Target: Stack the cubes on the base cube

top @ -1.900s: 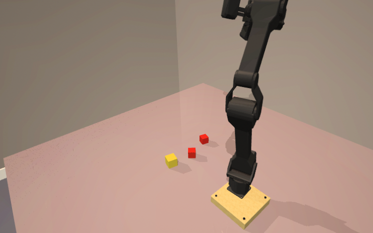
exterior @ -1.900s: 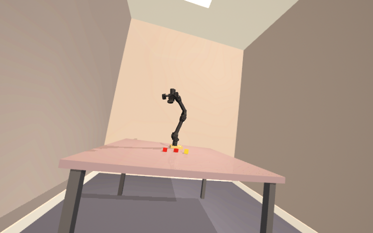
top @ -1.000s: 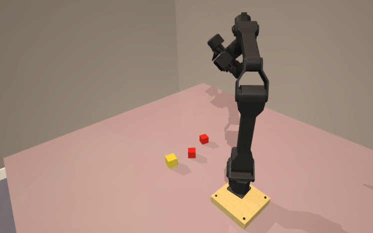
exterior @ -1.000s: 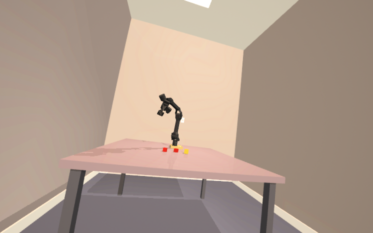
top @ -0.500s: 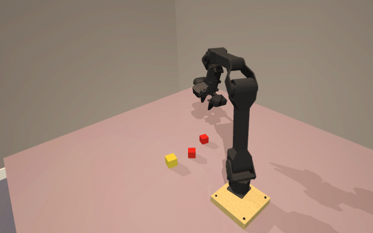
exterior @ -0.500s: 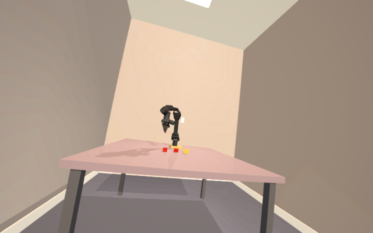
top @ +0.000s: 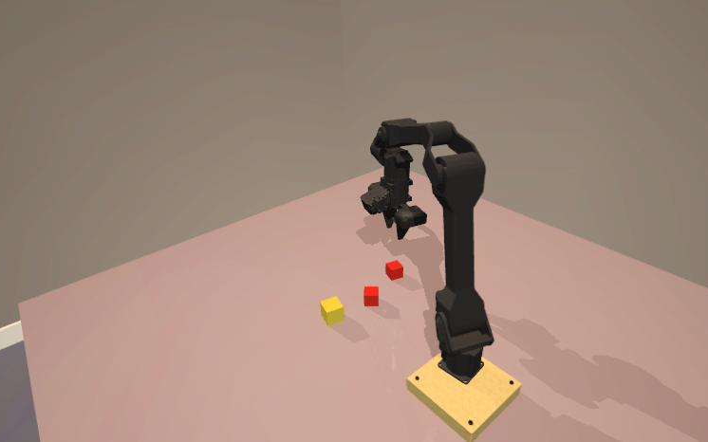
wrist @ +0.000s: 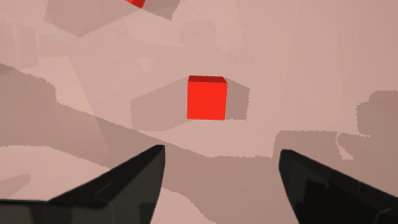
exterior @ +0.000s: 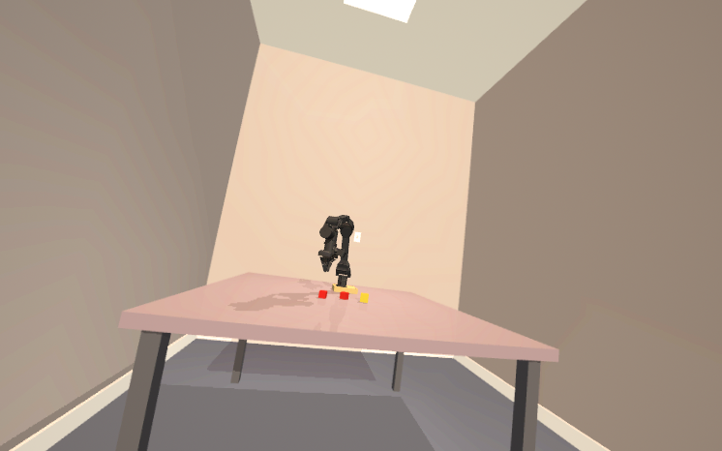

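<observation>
Right now my gripper tip is 220 mm to the right of the yellow base cube and 110 mm above it.
</observation>
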